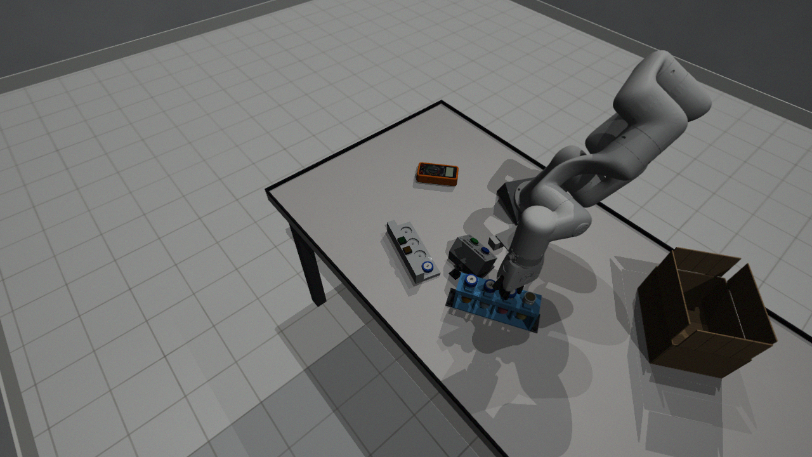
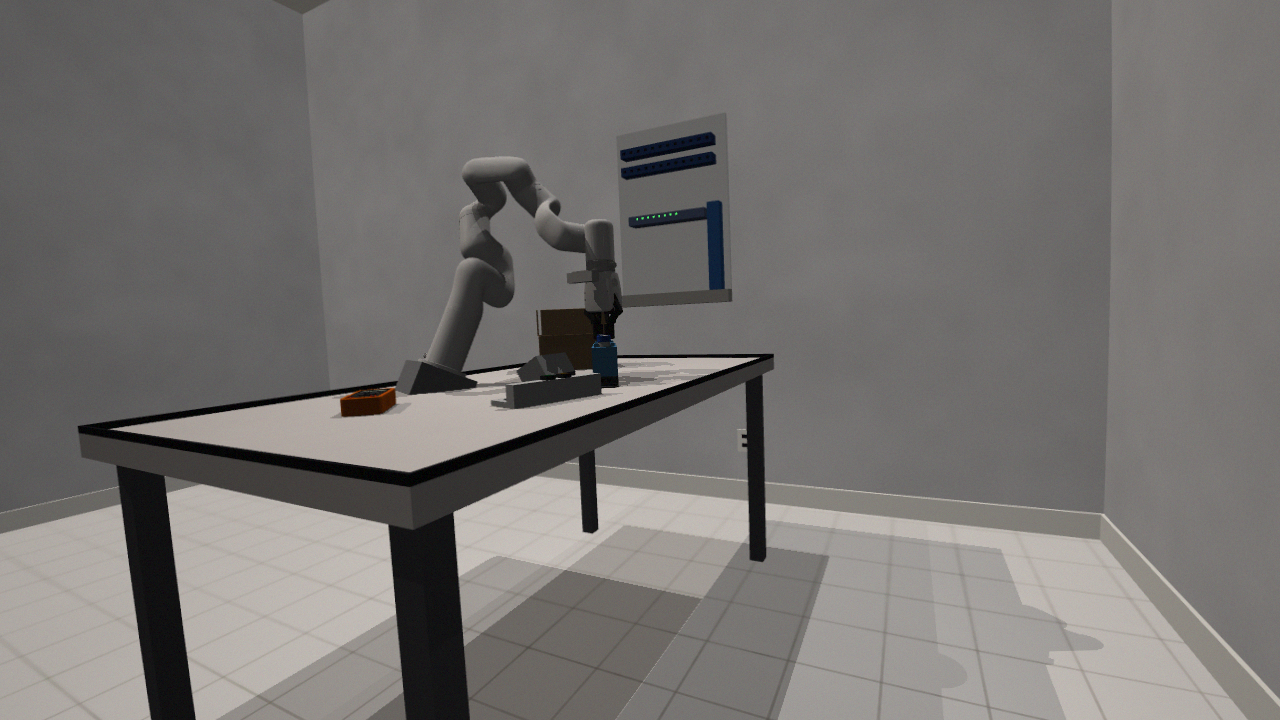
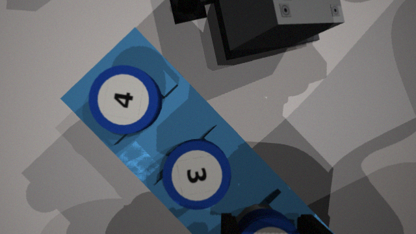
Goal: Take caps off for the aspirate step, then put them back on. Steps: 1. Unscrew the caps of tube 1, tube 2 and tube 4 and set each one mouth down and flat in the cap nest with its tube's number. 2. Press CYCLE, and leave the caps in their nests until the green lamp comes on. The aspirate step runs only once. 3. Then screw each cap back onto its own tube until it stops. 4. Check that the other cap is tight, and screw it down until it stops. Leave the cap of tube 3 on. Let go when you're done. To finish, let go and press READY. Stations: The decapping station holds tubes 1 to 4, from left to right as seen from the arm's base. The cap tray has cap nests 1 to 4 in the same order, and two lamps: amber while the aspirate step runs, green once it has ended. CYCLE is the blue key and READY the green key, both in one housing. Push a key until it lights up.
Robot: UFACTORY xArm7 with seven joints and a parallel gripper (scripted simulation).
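The cap 2 lies 10 mm below my hand. Also, from my hand: cap 3: 30 mm ahead, 40 mm to the right, 20 mm below; blue key: 50 mm behind, 170 mm to the right, 60 mm below; cap 4: 70 mm ahead, 80 mm to the right, 20 mm below.
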